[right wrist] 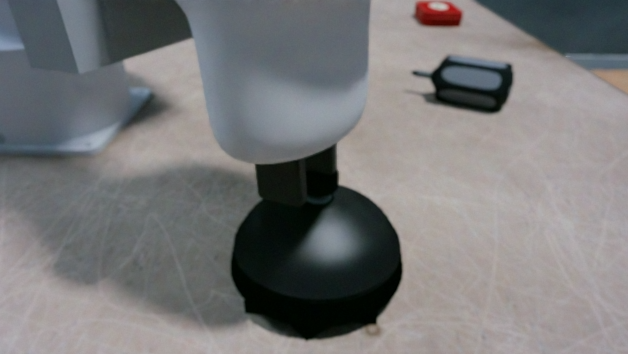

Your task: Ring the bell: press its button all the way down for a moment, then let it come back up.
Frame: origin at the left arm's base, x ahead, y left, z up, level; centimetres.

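Seen in the pictures: left hand, tool point: (298,163); left arm's base, link origin: (56,118).
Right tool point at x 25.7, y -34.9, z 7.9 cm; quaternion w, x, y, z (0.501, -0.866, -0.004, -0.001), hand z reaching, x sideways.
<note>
Pixels of each thing's middle, then the offset from my right tool point to it. Level surfaces: height alone.
- black dome, body centre: (317,224) dx -3.2, dy +16.5, dz -4.8 cm
- dark screwdriver-like tool with grey panels, body centre: (459,80) dx +10.0, dy +41.2, dz -5.9 cm
- table, surface height: dz -7.9 cm
- red box with a white round top, body centre: (437,13) dx +15.9, dy +77.3, dz -6.7 cm
The bell is a black dome (330,255) on a dark base, standing on the table at the lower middle of the right wrist view. Its small button (320,200) shows as a thin grey-blue sliver at the top of the dome, low against it and partly hidden by the fingers. My left gripper (306,196) comes down from above with a white rounded body. Its dark fingers stand close together, shut, with the tips on the button and right at the dome's top. My right gripper does not show in this view.
A dark screwdriver-like tool with grey panels (471,80) lies on the table (525,200) at the upper right. A red box with a white round top (438,15) stands farther back. The left arm's base plate (107,137) is at the left. The table's edge runs along the upper right.
</note>
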